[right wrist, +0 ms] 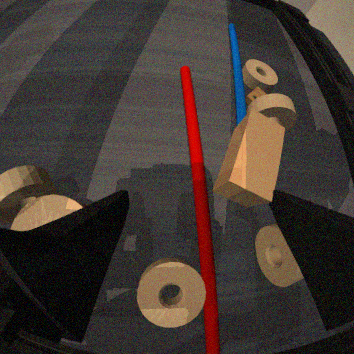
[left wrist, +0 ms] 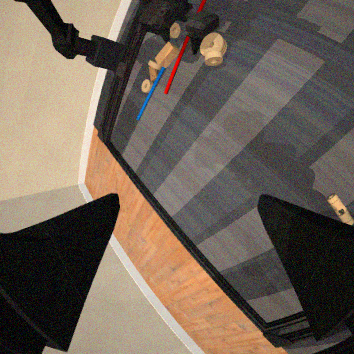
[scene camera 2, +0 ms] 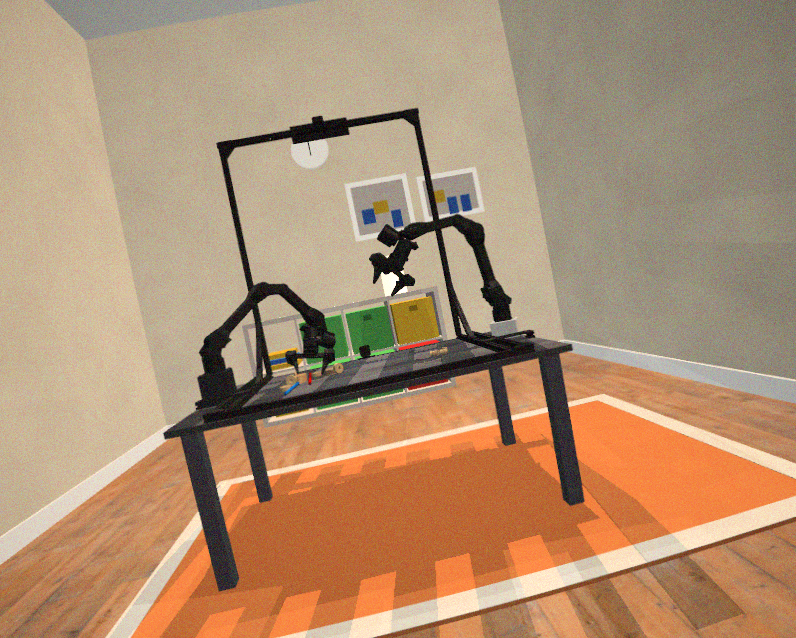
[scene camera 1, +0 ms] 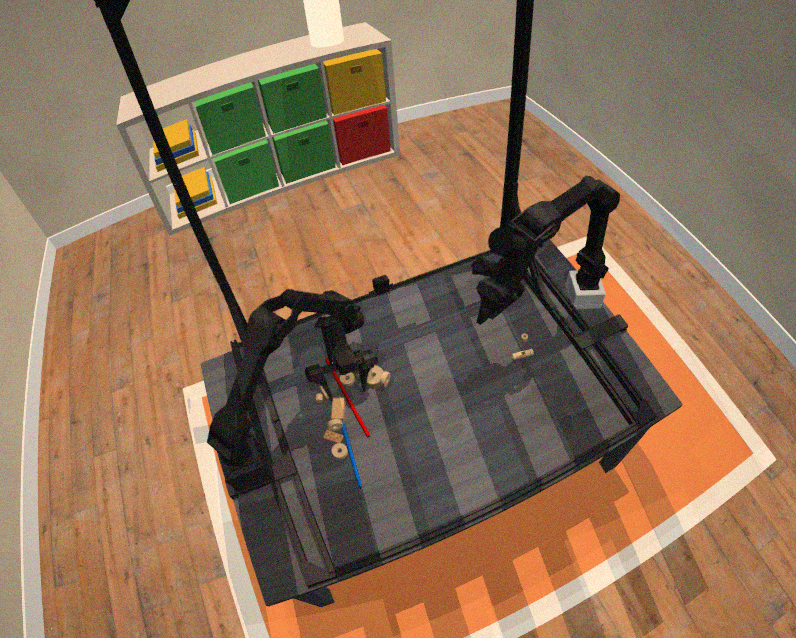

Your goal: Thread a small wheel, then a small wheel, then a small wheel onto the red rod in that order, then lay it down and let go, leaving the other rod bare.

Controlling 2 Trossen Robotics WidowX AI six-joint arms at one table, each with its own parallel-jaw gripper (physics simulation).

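Where they show: left gripper, fingertip midpoint: [left wrist: 190, 201] [scene camera 2: 382, 290] [scene camera 1: 484, 321]; right gripper, fingertip midpoint: [right wrist: 201, 197] [left wrist: 180, 47] [scene camera 2: 310, 374] [scene camera 1: 348, 395]; left arm's base, origin of the base link: [scene camera 2: 503, 320] [scene camera 1: 587, 282]; right arm's base, origin of the base link: [left wrist: 92, 49] [scene camera 2: 215, 372] [scene camera 1: 238, 456].
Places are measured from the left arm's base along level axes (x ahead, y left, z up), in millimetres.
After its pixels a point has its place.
The red rod [scene camera 1: 352, 402] @[x 703, y 340, z -58 mm] [scene camera 2: 309, 378] @[x 698, y 358, z -58 mm] [left wrist: 177, 65] @[x 688, y 362, z -62 mm] [right wrist: 198, 180] @[x 707, y 336, z -58 mm] lies bare on the table. My right gripper [scene camera 1: 338, 378] [scene camera 2: 310, 371] @[x 711, y 324, z -49 mm] [right wrist: 201, 197] @[x 711, y 324, z -49 mm] is open above it, fingers on either side. In the right wrist view, one wheel [right wrist: 149, 295] @[x 707, y 260, z -54 mm] lies beside the rod, and another wheel [right wrist: 289, 265] @[x 771, y 305, z -34 mm] is partly hidden by the right-hand finger. A wheel [right wrist: 251, 75] @[x 718, y 463, z -55 mm] lies near the bare blue rod [scene camera 1: 352, 458] @[x 694, y 501, z -58 mm] [left wrist: 150, 95] @[x 694, y 483, z -62 mm] [right wrist: 236, 70] @[x 702, y 465, z -59 mm]. More round pieces [scene camera 1: 374, 376] @[x 643, y 271, z -47 mm] [left wrist: 213, 48] @[x 632, y 262, z -46 mm] sit by the other finger, partly hidden. My left gripper [scene camera 1: 479, 294] [scene camera 2: 384, 287] @[x 370, y 289, z 209 mm] [left wrist: 190, 201] @[x 370, y 289, z 209 mm] is open and empty, high above the table.
A wooden block [scene camera 1: 338, 407] @[x 733, y 365, z -38 mm] [right wrist: 262, 155] @[x 737, y 363, z -38 mm] with a wheel [right wrist: 272, 102] @[x 733, y 405, z -30 mm] at its far end lies between the blue rod and the right arm's side. A holed wooden piece [scene camera 1: 522, 354] @[x 239, y 216, z -49 mm] [left wrist: 341, 209] @[x 231, y 206, z -59 mm] and a small ring [scene camera 1: 521, 336] @[x 230, y 154, z -50 mm] lie toward the left arm.
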